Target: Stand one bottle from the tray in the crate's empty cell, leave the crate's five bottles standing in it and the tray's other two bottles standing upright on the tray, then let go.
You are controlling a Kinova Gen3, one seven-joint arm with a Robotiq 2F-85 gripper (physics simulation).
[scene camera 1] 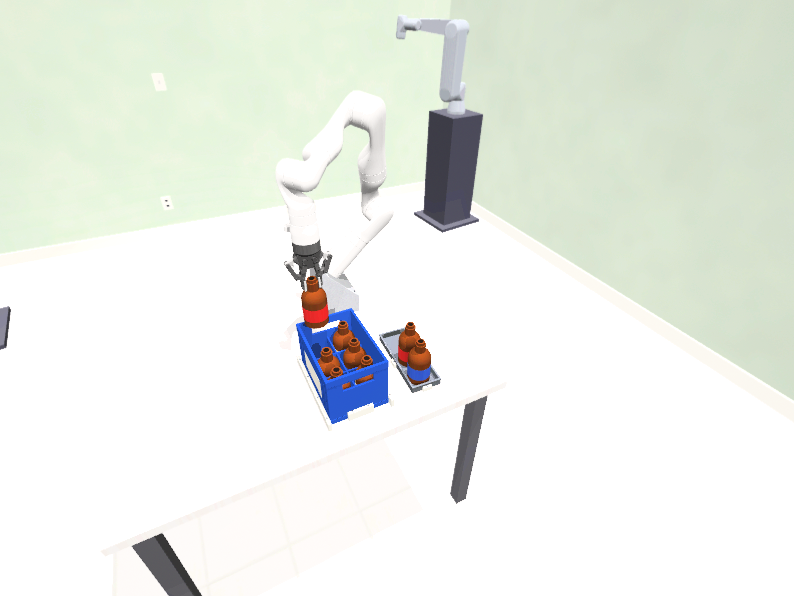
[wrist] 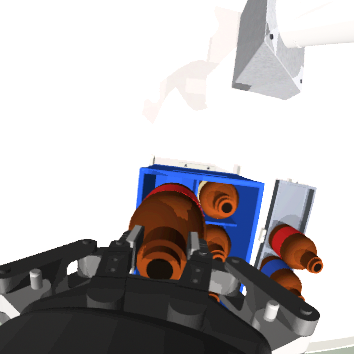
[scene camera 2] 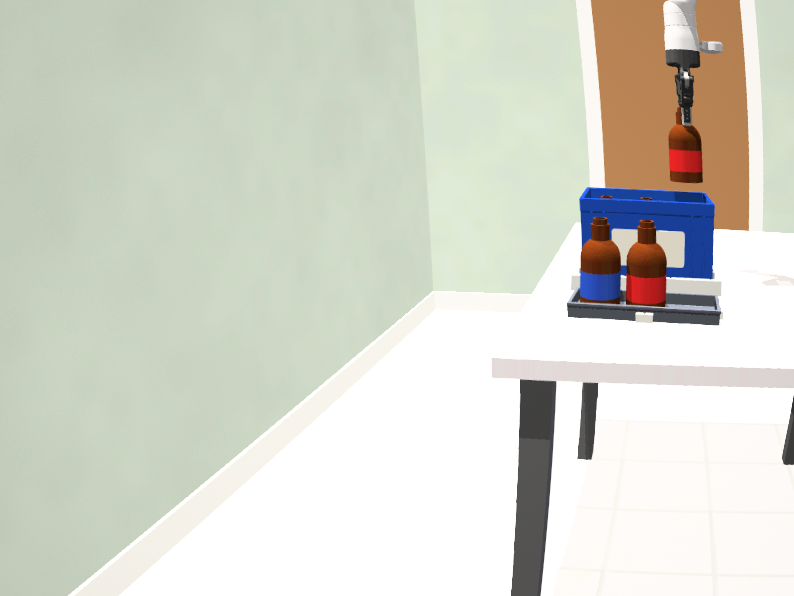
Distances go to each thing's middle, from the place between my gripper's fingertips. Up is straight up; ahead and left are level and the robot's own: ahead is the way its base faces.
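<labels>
Red-labelled brown bottle (scene camera 2: 685, 149): 40 mm lower than my hand.
</labels>
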